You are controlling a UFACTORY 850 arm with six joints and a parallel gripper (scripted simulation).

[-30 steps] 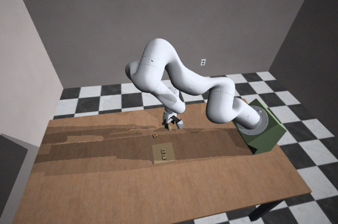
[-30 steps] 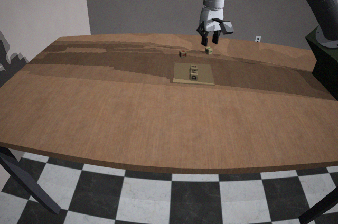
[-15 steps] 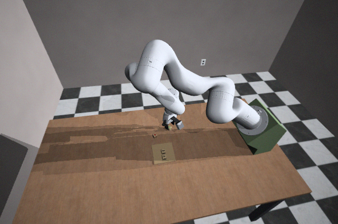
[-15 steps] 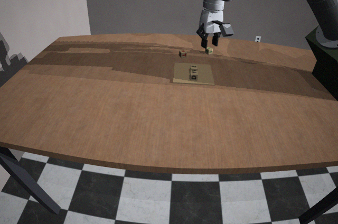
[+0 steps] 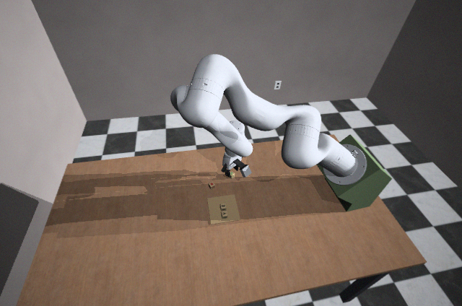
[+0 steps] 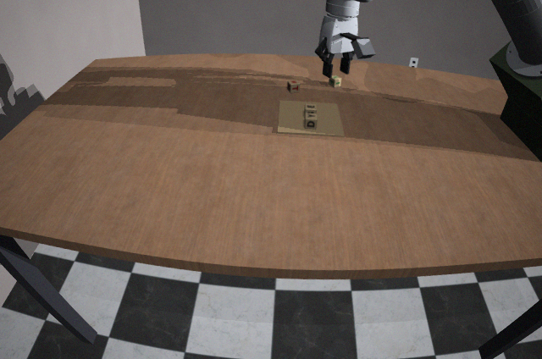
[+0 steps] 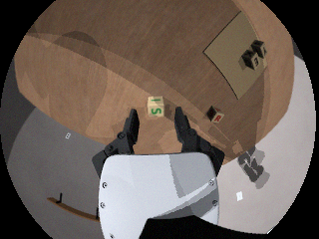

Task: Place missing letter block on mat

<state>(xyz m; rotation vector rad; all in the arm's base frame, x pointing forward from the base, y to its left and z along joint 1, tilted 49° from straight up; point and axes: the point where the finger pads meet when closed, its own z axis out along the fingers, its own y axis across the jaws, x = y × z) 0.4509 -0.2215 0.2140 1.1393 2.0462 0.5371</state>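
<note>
Now: hand 4 cm above the green-lettered block. Also, from my hand: tan mat (18 cm to the left, 8 cm ahead, 5 cm below); then red-lettered block (12 cm ahead, 5 cm to the left, 4 cm below).
</note>
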